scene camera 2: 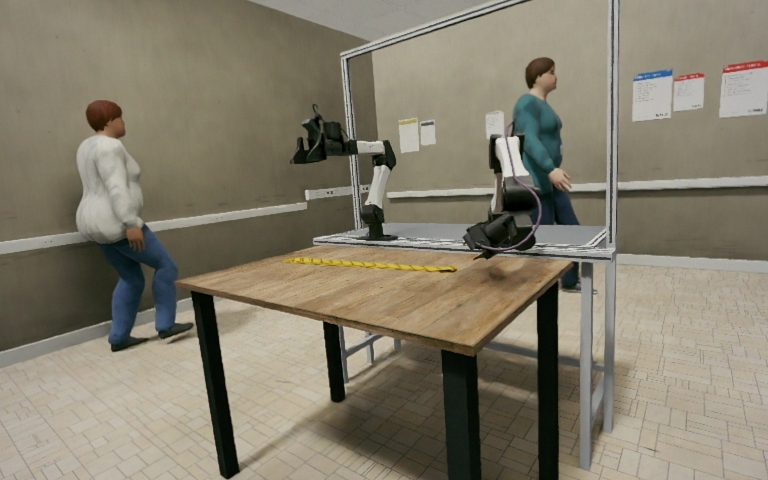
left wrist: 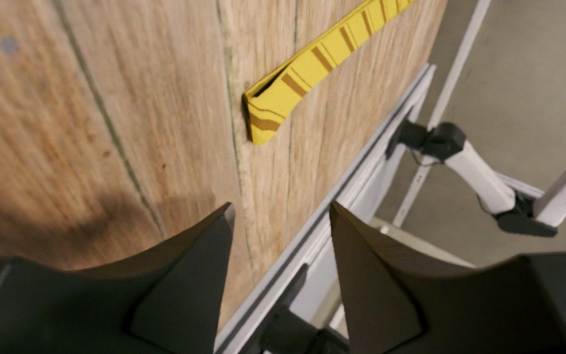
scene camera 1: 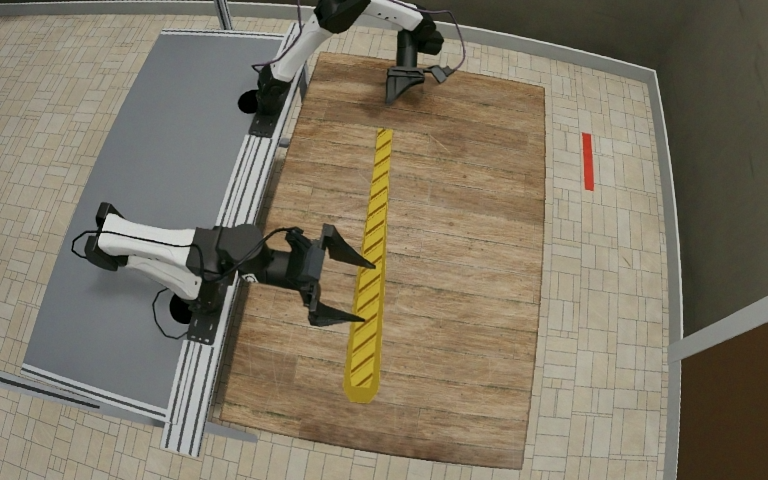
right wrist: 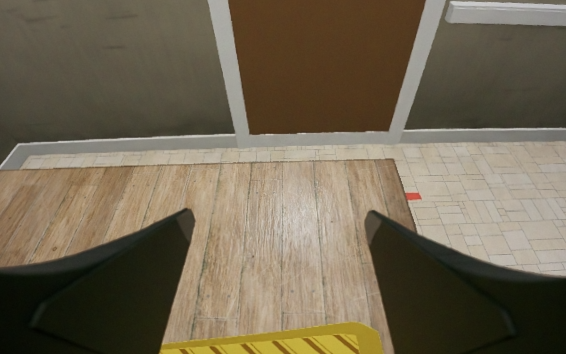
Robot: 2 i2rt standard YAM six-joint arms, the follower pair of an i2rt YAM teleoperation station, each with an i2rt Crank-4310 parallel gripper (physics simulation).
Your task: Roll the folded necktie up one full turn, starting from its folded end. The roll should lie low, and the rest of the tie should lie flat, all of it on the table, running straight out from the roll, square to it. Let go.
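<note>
The yellow striped necktie [scene camera 1: 378,209] [scene camera 2: 368,264] [left wrist: 322,60] [right wrist: 300,345] lies long, straight and unrolled on the table [scene camera 1: 464,254] [scene camera 2: 362,300]. Its narrow folded end [scene camera 1: 385,133] [left wrist: 265,117] is at the top in scene camera 1; a dark gap shows between its layers in the left wrist view. Its wide end is at the bottom. My left gripper [scene camera 1: 389,101] [scene camera 2: 479,257] [left wrist: 281,206] is partly open and empty, tilted low over the table beyond the folded end, apart from the tie. My right gripper [scene camera 1: 368,293] [scene camera 2: 301,161] [right wrist: 279,214] is open and empty, high above the tie.
The grey station bench [scene camera 1: 164,130] with its metal rail [scene camera 1: 240,186] runs along the table's left edge in scene camera 1. In scene camera 2, a person in white [scene camera 2: 110,186] stands at the left and a person in teal [scene camera 2: 535,130] behind the bench.
</note>
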